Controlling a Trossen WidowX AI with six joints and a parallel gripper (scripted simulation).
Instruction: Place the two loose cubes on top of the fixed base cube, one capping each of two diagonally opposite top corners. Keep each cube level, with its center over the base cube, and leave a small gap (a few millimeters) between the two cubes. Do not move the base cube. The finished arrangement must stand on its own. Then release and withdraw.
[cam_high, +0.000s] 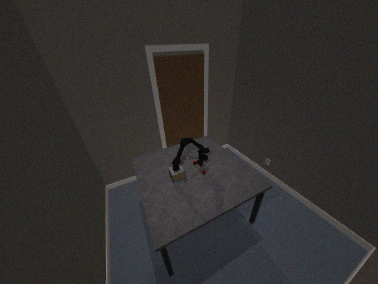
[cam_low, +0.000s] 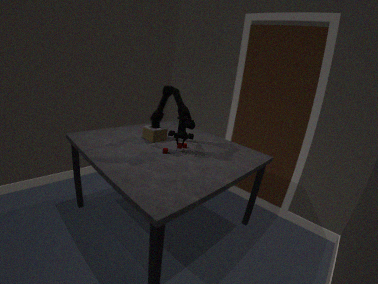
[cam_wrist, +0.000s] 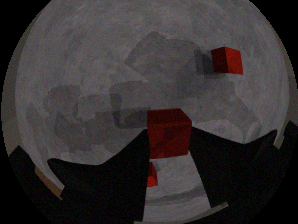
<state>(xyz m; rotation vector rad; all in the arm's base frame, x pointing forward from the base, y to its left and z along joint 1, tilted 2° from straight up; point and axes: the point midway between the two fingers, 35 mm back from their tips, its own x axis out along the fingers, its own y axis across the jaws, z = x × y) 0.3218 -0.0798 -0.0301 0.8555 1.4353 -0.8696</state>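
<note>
Now: gripper tip 110 mm to the left of the red cube, 50 mm past it and 30 mm above it.
</note>
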